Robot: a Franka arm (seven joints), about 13 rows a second.
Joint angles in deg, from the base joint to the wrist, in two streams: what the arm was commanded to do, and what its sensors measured. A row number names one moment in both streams.
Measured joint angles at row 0:
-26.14, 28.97, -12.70, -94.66, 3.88, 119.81, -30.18
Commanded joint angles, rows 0 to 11:
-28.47, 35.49, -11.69, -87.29, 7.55, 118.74, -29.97
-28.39, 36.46, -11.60, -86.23, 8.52, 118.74, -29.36
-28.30, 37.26, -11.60, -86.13, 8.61, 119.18, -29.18
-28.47, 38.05, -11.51, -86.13, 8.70, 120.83, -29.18
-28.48, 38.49, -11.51, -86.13, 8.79, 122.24, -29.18
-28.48, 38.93, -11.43, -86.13, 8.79, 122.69, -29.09
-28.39, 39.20, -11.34, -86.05, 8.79, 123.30, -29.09
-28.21, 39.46, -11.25, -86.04, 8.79, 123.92, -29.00
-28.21, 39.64, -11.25, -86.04, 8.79, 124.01, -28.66
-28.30, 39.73, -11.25, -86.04, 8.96, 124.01, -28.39
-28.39, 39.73, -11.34, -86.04, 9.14, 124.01, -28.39
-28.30, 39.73, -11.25, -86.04, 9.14, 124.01, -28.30
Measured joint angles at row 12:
-28.07, 38.91, -11.40, -87.87, 7.72, 124.24, -29.35
